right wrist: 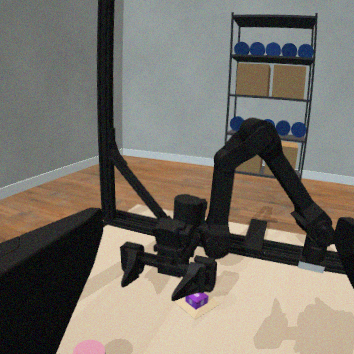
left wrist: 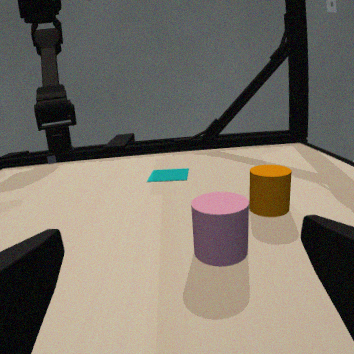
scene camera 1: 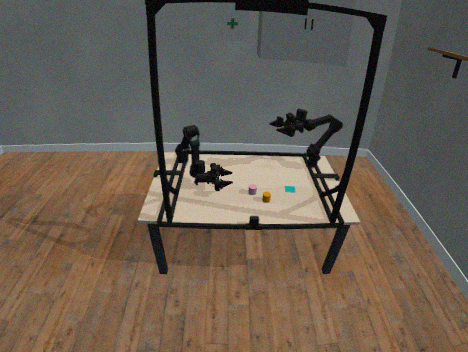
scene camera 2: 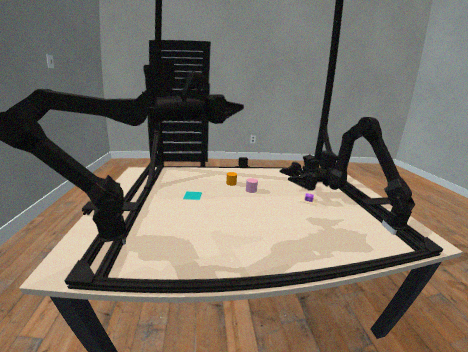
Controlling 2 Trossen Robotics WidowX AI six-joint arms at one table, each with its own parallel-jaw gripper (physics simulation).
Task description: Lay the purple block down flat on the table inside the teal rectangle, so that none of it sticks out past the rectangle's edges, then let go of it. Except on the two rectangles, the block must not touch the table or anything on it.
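Pixels of known places: left gripper, fingertip midpoint: (right wrist: 145, 291) (left wrist: 183, 235) (scene camera 1: 232, 177) (scene camera 2: 283, 174); right gripper, fingertip midpoint: (right wrist: 222, 225) (scene camera 1: 273, 126) (scene camera 2: 234, 105); left arm's base at its link origin: (right wrist: 312, 257) (scene camera 1: 182, 160) (scene camera 2: 395, 224); right arm's base at its link origin: (left wrist: 60, 151) (scene camera 1: 312, 165) (scene camera 2: 112, 233).
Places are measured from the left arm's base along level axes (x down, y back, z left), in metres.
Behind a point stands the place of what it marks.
Observation:
The small purple block (scene camera 2: 309, 197) @(z -0.196, x 0.002, y -0.261 m) (right wrist: 196, 300) @(z -0.203, x 0.000, y -0.272 m) lies on a pale yellow rectangle (right wrist: 196, 313) @(z -0.195, x 0.018, y -0.286 m); it does not show in scene camera 1 or the left wrist view. The flat teal rectangle (scene camera 1: 290, 189) @(z -0.219, x 0.018, y -0.716 m) (scene camera 2: 192, 195) @(z -0.212, x 0.018, y -0.715 m) (left wrist: 169, 175) @(z -0.216, x 0.018, y -0.705 m) has nothing on it. My left gripper (scene camera 1: 231, 178) @(z -0.257, x -0.065, y -0.362 m) (scene camera 2: 286, 175) @(z -0.257, x -0.065, y -0.362 m) (right wrist: 145, 291) @(z -0.257, x -0.065, y -0.362 m) is open and empty, pointing toward the cylinders; in the right wrist view one finger slightly overlaps the block's upper left. Whether it touches the block is unclear. My right gripper (scene camera 1: 275, 127) @(z -0.081, x -0.325, y -0.578 m) (scene camera 2: 242, 107) @(z -0.081, x -0.325, y -0.578 m) is open and empty, high above the table.
A pink cylinder (scene camera 1: 252, 190) @(z -0.301, x -0.015, y -0.482 m) (scene camera 2: 251, 185) @(z -0.256, x -0.014, y -0.487 m) (left wrist: 220, 235) @(z -0.278, x -0.009, y -0.460 m) (right wrist: 90, 347) @(z -0.281, x -0.027, y -0.476 m) and an orange cylinder (scene camera 1: 266, 197) @(z -0.363, x -0.019, y -0.562 m) (scene camera 2: 231, 179) @(z -0.319, x -0.010, y -0.565 m) (left wrist: 270, 192) @(z -0.336, x -0.008, y -0.542 m) stand upright close together, between the left gripper and the teal rectangle in scene camera 1. A black frame with posts surrounds the table.

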